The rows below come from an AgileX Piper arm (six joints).
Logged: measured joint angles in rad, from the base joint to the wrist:
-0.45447, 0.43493, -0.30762, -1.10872, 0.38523, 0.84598
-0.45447, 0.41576, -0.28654, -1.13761, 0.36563, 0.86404
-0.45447, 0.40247, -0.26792, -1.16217, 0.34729, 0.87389
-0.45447, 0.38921, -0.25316, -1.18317, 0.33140, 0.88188
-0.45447, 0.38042, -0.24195, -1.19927, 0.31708, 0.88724
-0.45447, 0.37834, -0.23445, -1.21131, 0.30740, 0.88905
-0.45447, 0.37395, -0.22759, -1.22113, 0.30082, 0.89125
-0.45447, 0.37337, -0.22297, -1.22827, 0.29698, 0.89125
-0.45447, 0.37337, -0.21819, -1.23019, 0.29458, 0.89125
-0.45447, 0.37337, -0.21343, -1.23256, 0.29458, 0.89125
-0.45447, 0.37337, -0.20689, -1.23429, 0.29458, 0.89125
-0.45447, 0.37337, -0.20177, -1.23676, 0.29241, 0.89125
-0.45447, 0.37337, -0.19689, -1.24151, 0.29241, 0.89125
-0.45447, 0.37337, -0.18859, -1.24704, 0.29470, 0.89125
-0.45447, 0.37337, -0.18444, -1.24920, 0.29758, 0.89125
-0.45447, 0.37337, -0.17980, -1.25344, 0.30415, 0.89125
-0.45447, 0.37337, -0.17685, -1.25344, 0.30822, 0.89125
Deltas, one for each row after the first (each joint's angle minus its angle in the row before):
0.00000, -0.01917, 0.02108, -0.02889, -0.01960, 0.01806
0.00000, -0.01329, 0.01862, -0.02456, -0.01834, 0.00985
0.00000, -0.01326, 0.01476, -0.02100, -0.01589, 0.00799
0.00000, -0.00879, 0.01121, -0.01610, -0.01432, 0.00536
0.00000, -0.00208, 0.00750, -0.01204, -0.00968, 0.00181
0.00000, -0.00439, 0.00686, -0.00982, -0.00658, 0.00220
0.00000, -0.00058, 0.00462, -0.00714, -0.00384, 0.00000
0.00000, 0.00000, 0.00478, -0.00192, -0.00240, 0.00000
0.00000, 0.00000, 0.00476, -0.00237, 0.00000, 0.00000
0.00000, 0.00000, 0.00654, -0.00173, 0.00000, 0.00000
0.00000, 0.00000, 0.00512, -0.00247, -0.00217, 0.00000
0.00000, 0.00000, 0.00488, -0.00475, 0.00000, 0.00000
0.00000, 0.00000, 0.00830, -0.00553, 0.00229, 0.00000
0.00000, 0.00000, 0.00415, -0.00216, 0.00288, 0.00000
0.00000, 0.00000, 0.00464, -0.00424, 0.00657, 0.00000
0.00000, 0.00000, 0.00295, 0.00000, 0.00407, 0.00000

